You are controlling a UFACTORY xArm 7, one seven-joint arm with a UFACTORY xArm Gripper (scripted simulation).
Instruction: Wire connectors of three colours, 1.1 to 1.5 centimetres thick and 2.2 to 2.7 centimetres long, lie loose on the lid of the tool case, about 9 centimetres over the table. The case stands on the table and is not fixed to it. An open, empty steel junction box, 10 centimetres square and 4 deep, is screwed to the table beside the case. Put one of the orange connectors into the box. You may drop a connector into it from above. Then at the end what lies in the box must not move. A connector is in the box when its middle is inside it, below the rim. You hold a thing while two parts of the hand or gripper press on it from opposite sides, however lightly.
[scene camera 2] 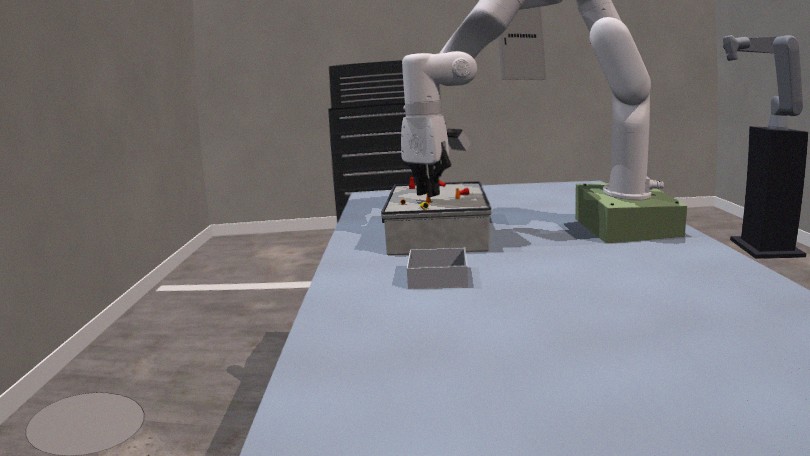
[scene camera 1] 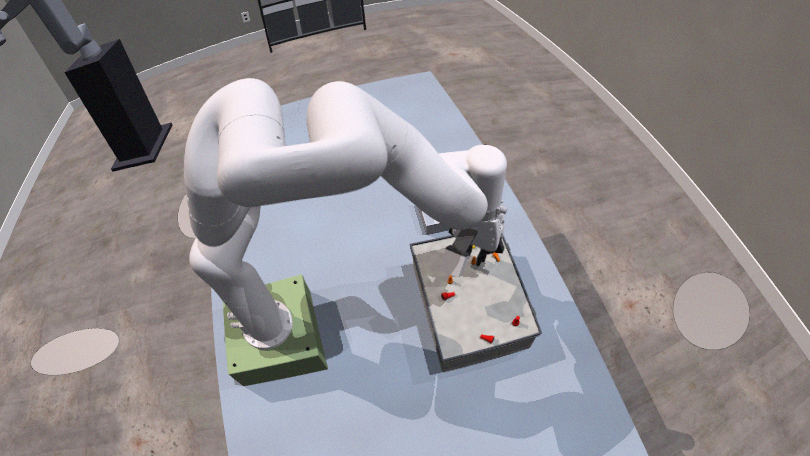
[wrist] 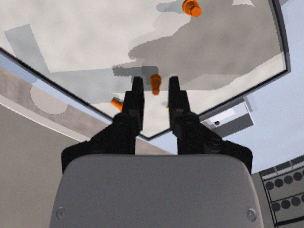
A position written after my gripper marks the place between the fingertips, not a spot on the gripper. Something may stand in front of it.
Observation:
In view: my gripper (scene camera 1: 473, 258) and a tool case (scene camera 1: 488, 298).
The tool case shows as well in the wrist view (wrist: 219, 59). My gripper also shows in the wrist view (wrist: 156, 88).

